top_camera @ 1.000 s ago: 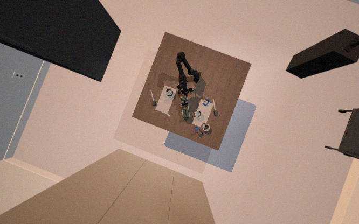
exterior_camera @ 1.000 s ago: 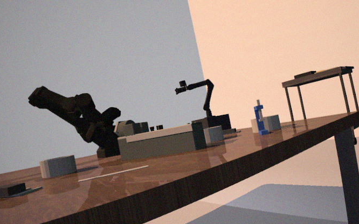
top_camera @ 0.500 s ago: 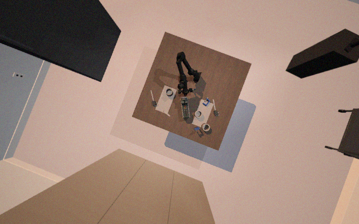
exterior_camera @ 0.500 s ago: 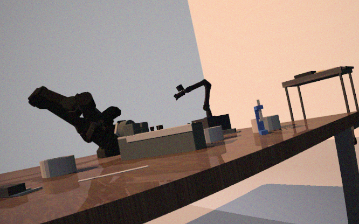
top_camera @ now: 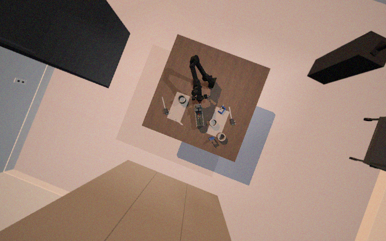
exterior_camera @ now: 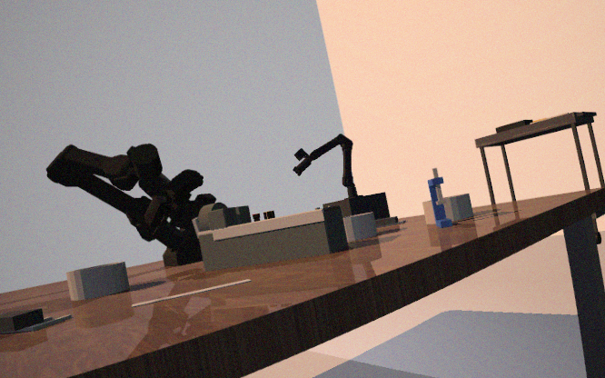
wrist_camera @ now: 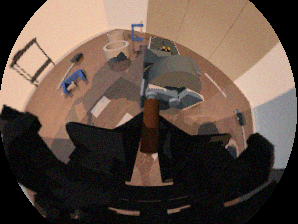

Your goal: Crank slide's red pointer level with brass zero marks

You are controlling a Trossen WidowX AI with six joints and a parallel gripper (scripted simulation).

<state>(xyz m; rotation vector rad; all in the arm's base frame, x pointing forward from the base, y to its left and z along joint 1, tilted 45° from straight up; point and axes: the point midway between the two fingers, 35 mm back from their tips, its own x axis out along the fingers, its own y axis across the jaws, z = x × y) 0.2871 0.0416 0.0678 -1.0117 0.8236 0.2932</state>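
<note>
Now: gripper tip 130 mm short of the red pointer, 60 mm to the right of it and 10 mm below it. Also, from my gripper tip: crank handle (20 mm above, 10 mm to the right, 10 mm behind); thin white rod (330 mm ahead, 140 mm to the right, 70 mm below).
</note>
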